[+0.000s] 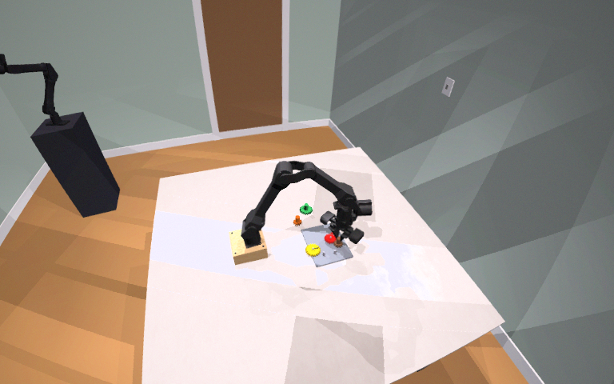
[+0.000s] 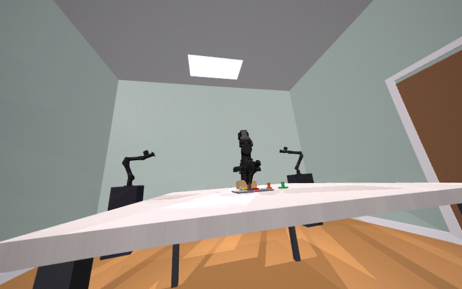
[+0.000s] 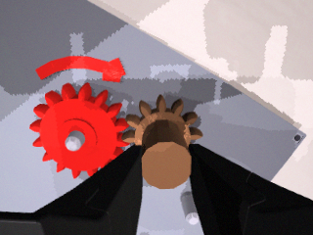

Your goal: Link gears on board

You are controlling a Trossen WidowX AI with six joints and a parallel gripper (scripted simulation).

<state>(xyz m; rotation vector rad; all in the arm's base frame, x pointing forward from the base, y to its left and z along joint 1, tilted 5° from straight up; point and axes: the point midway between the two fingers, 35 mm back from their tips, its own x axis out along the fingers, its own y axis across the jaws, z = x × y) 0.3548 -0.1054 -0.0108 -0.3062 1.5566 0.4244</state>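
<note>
The brown gear lies 10 mm below my gripper tip. The rest, counted from my gripper tip: red gear 40 mm to the left, 30 mm below, 20 mm behind; small orange gear 190 mm to the left, 120 mm behind, 30 mm below; grey board 40 mm below, 40 mm behind, 30 mm to the left.
</note>
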